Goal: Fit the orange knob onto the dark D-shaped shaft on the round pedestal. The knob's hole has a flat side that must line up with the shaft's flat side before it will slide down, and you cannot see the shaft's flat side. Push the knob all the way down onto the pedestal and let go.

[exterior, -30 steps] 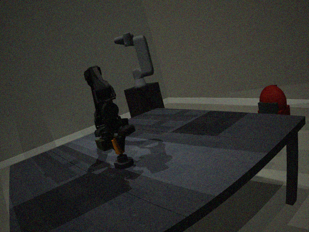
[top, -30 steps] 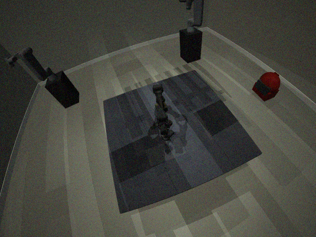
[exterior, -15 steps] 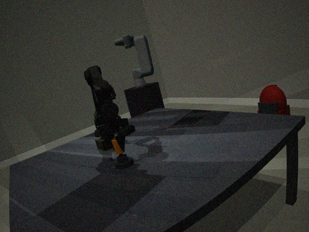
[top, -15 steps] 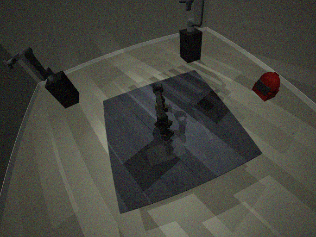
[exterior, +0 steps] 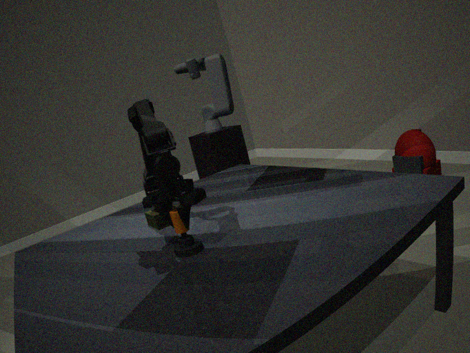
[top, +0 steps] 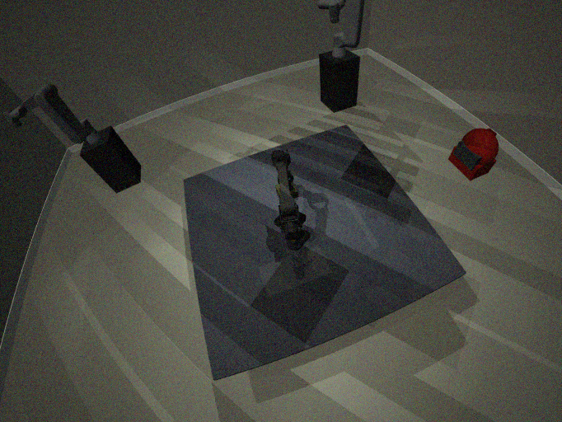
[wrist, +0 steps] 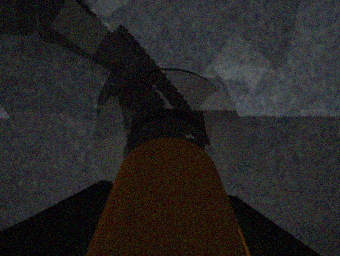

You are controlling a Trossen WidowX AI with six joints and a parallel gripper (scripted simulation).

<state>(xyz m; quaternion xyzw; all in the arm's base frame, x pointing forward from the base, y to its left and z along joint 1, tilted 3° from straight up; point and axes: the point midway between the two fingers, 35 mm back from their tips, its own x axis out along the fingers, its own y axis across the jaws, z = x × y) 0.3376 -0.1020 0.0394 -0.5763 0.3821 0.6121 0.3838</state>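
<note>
Now: the orange knob 20 mm above my gripper tip. Also, from my gripper tip: pedestal: 40 mm below.
</note>
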